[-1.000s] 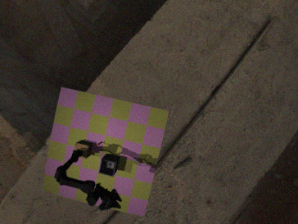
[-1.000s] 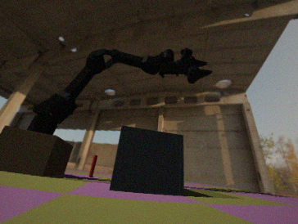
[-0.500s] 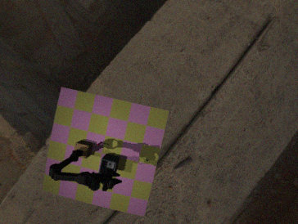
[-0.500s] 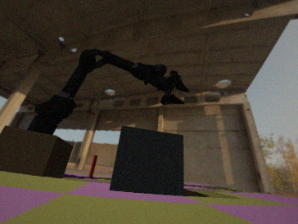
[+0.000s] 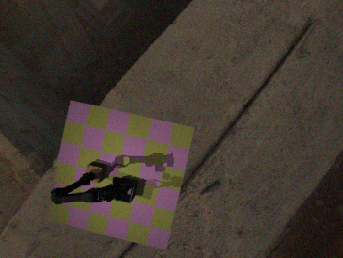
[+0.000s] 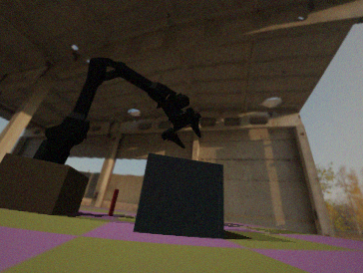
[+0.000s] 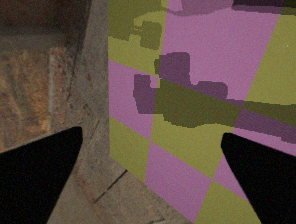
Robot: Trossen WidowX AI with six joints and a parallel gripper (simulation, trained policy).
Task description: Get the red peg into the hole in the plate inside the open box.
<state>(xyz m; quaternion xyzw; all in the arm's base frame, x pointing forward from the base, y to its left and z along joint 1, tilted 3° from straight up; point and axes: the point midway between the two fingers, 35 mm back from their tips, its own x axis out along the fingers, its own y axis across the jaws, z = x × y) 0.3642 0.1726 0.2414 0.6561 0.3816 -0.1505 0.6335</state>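
The red peg is 260 mm below my gripper tip, 250 mm behind it and 50 mm to the right of it. The rest, counted from my gripper tip: grey plate (260 mm below, 210 mm to the right, 50 mm behind).
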